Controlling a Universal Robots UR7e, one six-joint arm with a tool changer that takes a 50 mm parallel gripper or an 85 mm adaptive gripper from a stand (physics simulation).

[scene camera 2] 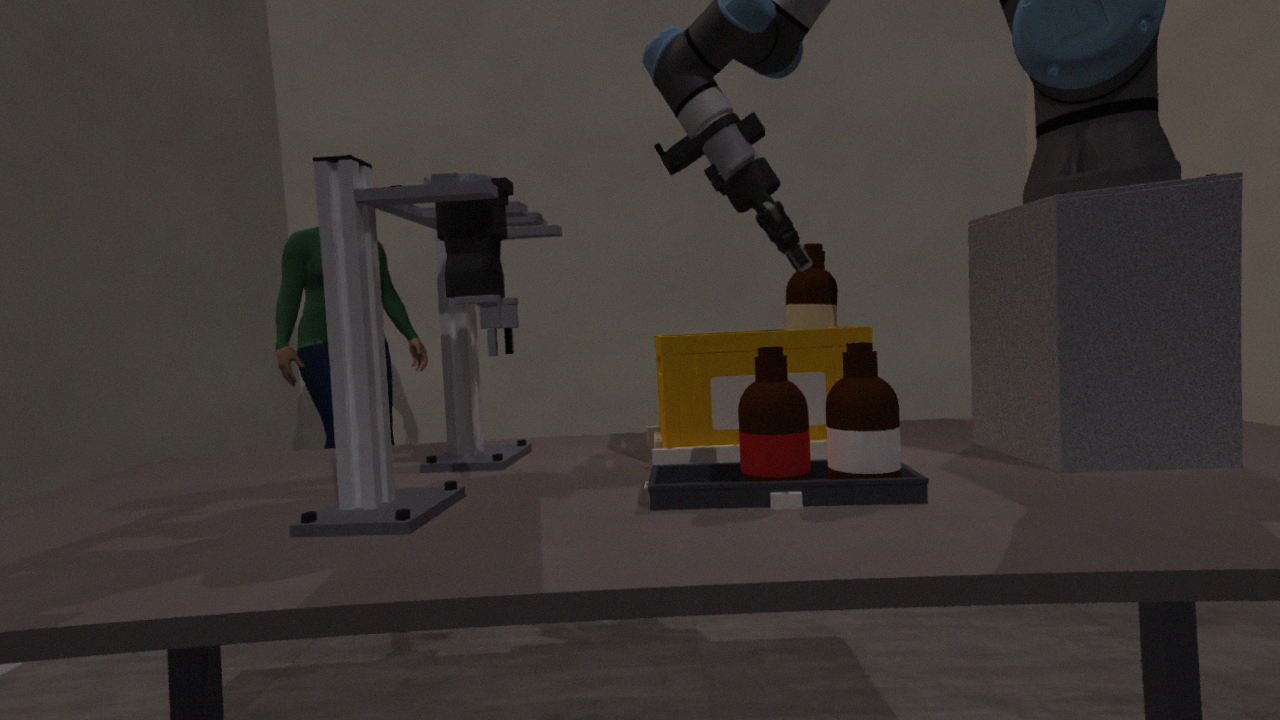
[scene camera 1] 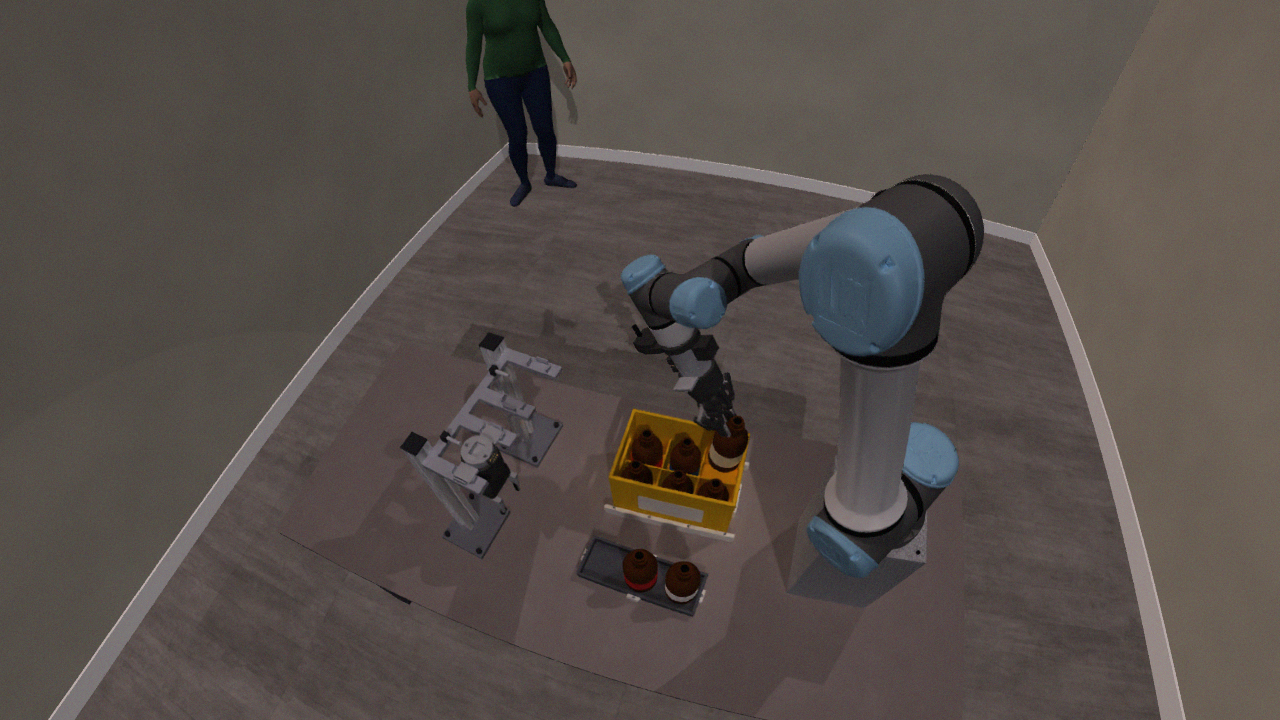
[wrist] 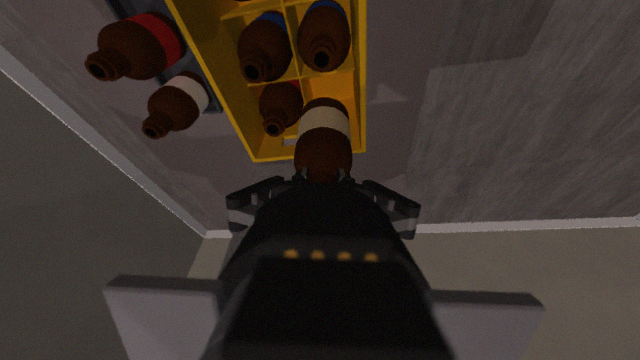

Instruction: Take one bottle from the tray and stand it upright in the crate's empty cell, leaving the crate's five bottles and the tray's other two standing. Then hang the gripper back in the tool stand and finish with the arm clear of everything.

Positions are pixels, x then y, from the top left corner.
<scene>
A cream-label brown bottle shows in scene camera 2, in scene camera 1 and in the wrist view (323, 144). A white-label bottle shows in scene camera 2 (862, 410), in scene camera 1 (682, 581) and in the wrist view (175, 106). A red-label bottle shows in scene camera 2, in scene camera 1 and in the wrist view (140, 47). The same spot on the cream-label brown bottle: (scene camera 1: 725, 454) is (scene camera 2: 815, 295). One and the same spot on the red-label bottle: (scene camera 1: 640, 568) is (scene camera 2: 780, 380).
</scene>
